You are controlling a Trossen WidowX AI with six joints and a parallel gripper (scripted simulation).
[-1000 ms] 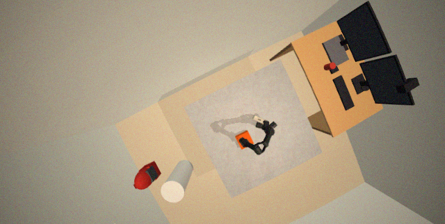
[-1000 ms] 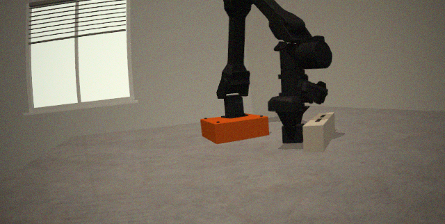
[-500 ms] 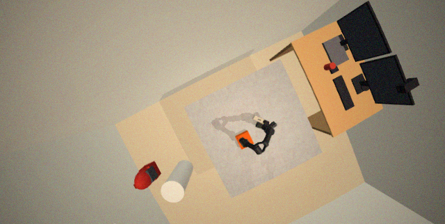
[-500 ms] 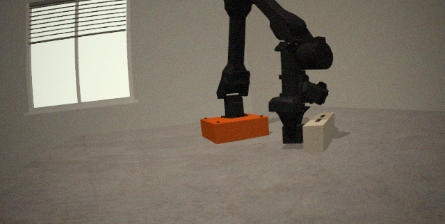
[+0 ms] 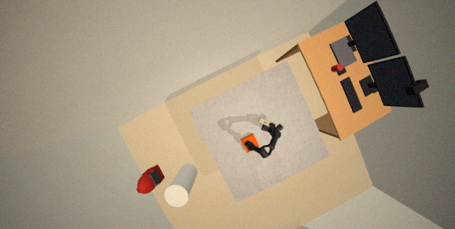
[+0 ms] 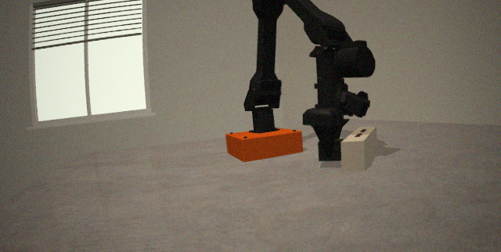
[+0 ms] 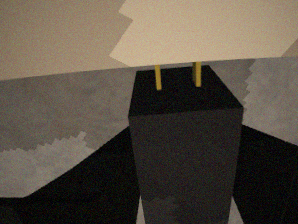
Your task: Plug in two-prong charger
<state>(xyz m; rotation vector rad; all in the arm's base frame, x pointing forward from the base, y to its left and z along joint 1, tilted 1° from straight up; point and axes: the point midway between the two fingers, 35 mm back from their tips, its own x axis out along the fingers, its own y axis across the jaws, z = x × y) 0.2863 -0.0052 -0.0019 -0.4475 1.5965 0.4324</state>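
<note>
The black two-prong charger is 10 mm ahead of my gripper tip, 10 mm to the left of it and 10 mm above it.
</note>
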